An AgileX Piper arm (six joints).
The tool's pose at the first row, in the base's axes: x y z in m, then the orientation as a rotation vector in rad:
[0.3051, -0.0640, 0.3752, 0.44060, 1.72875, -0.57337]
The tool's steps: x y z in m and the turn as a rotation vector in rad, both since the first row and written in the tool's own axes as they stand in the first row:
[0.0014, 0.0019, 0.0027, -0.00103, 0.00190, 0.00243]
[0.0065, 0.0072, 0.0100, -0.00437, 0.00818, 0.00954]
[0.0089, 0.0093, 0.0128, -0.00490, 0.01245, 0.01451]
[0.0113, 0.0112, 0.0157, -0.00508, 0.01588, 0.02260]
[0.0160, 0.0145, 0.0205, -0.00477, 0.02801, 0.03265]
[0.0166, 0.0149, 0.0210, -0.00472, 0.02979, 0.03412]
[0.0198, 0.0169, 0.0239, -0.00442, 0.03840, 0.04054]
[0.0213, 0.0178, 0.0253, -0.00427, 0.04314, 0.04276]
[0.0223, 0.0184, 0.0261, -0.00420, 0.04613, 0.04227]
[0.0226, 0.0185, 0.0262, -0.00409, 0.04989, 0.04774]
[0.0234, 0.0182, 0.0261, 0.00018, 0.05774, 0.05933]
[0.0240, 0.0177, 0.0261, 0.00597, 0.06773, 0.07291]
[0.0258, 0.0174, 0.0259, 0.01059, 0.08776, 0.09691]
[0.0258, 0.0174, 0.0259, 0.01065, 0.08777, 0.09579]
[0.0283, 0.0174, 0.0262, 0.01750, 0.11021, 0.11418]
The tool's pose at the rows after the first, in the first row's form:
[0.3080, -0.0641, 0.3731, 0.44259, 1.73004, -0.57046]
[0.3156, -0.0642, 0.3661, 0.44844, 1.73454, -0.56155]
[0.3185, -0.0642, 0.3629, 0.45376, 1.73717, -0.55692]
[0.3213, -0.0644, 0.3598, 0.46166, 1.73792, -0.55047]
[0.3259, -0.0646, 0.3539, 0.47465, 1.74618, -0.54182]
[0.3264, -0.0646, 0.3532, 0.47656, 1.74739, -0.54055]
[0.3291, -0.0647, 0.3493, 0.48525, 1.75343, -0.53496]
[0.3304, -0.0648, 0.3475, 0.48892, 1.75717, -0.53281]
[0.3311, -0.0648, 0.3462, 0.48964, 1.76015, -0.53279]
[0.3312, -0.0648, 0.3459, 0.49566, 1.76191, -0.52839]
[0.3308, -0.0650, 0.3452, 0.51126, 1.76459, -0.52264]
[0.3304, -0.0654, 0.3447, 0.53040, 1.76823, -0.51644]
[0.3296, -0.0655, 0.3430, 0.56111, 1.77791, -0.50001]
[0.3296, -0.0655, 0.3430, 0.56022, 1.77829, -0.50088]
[0.3293, -0.0657, 0.3405, 0.58879, 1.79144, -0.49001]

